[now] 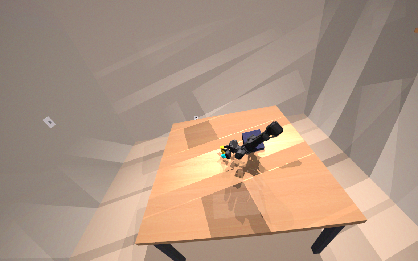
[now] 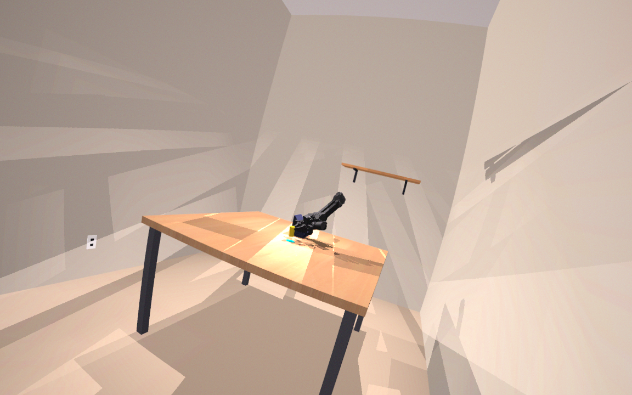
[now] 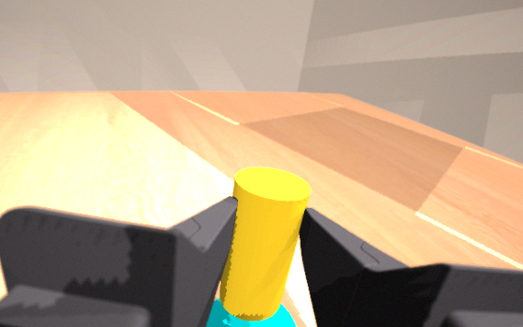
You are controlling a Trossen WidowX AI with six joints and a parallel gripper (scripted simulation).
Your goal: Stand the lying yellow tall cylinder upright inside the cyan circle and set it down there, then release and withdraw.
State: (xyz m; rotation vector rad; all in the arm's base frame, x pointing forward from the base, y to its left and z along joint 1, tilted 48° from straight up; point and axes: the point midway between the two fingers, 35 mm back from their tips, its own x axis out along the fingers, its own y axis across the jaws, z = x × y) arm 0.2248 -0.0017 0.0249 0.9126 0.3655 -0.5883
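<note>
My gripper tip is now 9 cm above the cyan circle. Also, from my gripper tip: yellow tall cylinder 2 cm below.
</note>
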